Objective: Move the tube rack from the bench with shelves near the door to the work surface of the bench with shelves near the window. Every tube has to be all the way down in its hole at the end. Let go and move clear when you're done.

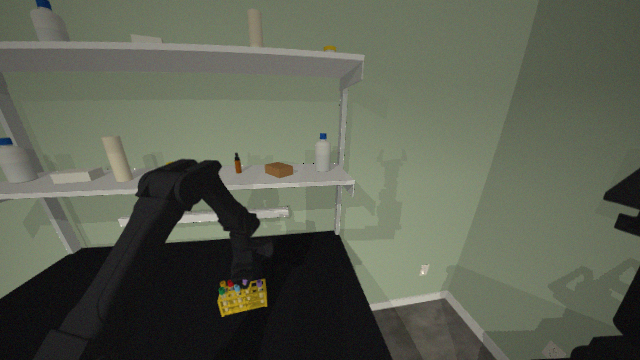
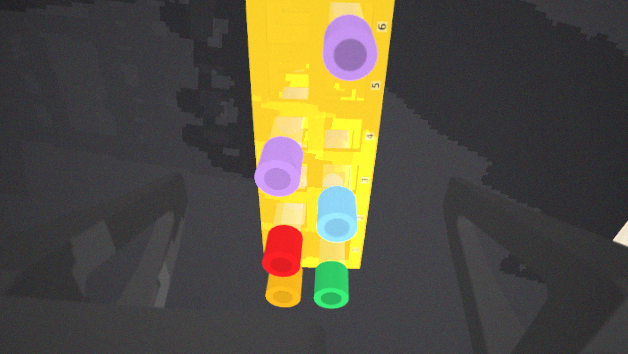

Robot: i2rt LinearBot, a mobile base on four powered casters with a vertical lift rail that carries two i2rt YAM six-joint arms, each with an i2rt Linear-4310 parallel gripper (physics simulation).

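Frame: origin at the left arm's base, x ahead, y left, z up, level; centimetres.
Where they show: left gripper, between the fingertips: (image 1: 246,277) (image 2: 316,189).
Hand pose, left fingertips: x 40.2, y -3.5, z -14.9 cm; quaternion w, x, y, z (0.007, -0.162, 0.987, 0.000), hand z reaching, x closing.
Things, the pixels of their top centre, and the offset from my left fingertips. Level surfaces: height alone.
- yellow tube rack, centre of its top: (image 2: 315,157) (image 1: 242,289) dx -0.6, dy +2.0, dz -5.5 cm
- black bench top, height of its surface: dz -13.9 cm
- brown block, centre of its top: (image 1: 278,165) dx +28.9, dy -6.9, dz +35.8 cm
- floor, height of its surface: dz -105.3 cm
The yellow tube rack (image 1: 243,302) (image 2: 316,111) stands upright on the black bench top (image 1: 170,310). Its tubes have green (image 1: 222,291) (image 2: 331,285), orange (image 2: 283,289), red (image 1: 230,283) (image 2: 283,250), light blue (image 1: 237,288) (image 2: 337,215) and two purple caps, one (image 2: 279,167) in the left row, one (image 2: 350,47) at the numbered side. How deep they sit is hard to tell. My left gripper (image 1: 244,280) (image 2: 316,189) is open over the rack, one finger beyond each long side, touching neither. My right gripper (image 1: 611,209) is open and empty at the right edge.
Two white shelves, a lower one (image 1: 250,186) and an upper one (image 1: 200,60), hang above the back of the bench, holding bottles, a brown block (image 1: 279,170) and other items. The bench's right edge borders the floor (image 1: 425,330) and green wall.
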